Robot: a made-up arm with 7 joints.
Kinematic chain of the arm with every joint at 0, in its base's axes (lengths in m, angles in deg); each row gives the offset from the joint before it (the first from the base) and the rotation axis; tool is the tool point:
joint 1: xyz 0 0 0.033 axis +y
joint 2: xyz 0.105 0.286 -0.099 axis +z
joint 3: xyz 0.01 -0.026 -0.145 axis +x
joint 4: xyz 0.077 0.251 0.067 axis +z
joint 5: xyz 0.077 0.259 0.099 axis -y
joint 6: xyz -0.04 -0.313 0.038 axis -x
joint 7: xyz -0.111 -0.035 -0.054 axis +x
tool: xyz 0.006 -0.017 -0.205
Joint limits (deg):
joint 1: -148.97..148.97
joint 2: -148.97..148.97
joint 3: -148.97..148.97
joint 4: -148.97..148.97
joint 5: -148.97..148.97
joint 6: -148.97..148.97
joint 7: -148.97..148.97
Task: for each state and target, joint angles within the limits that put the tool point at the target. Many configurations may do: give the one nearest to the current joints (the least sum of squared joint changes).
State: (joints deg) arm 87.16 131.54 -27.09 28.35 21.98 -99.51 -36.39
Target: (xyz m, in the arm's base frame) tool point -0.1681 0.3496 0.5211
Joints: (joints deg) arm 130.97 104.48 -23.81 15.17 52.22 -89.71 -42.30
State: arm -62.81 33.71 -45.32 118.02 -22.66 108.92 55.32
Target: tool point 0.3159 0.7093 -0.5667
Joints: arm -34.66 53.40 -79.20 142.85 -41.90 123.50 36.41
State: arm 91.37 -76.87 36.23 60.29 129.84 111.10 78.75
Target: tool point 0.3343 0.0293 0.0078
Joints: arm 60.36 -83.57 61.17 81.64 144.25 95.27 90.12
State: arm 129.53 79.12 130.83 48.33 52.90 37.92 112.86
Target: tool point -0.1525 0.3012 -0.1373
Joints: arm 143.47 79.47 103.29 55.92 42.22 40.96 110.69
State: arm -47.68 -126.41 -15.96 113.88 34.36 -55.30 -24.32
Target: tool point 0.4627 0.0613 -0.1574
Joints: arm -38.13 -134.59 -16.39 111.13 33.25 -46.19 -31.27
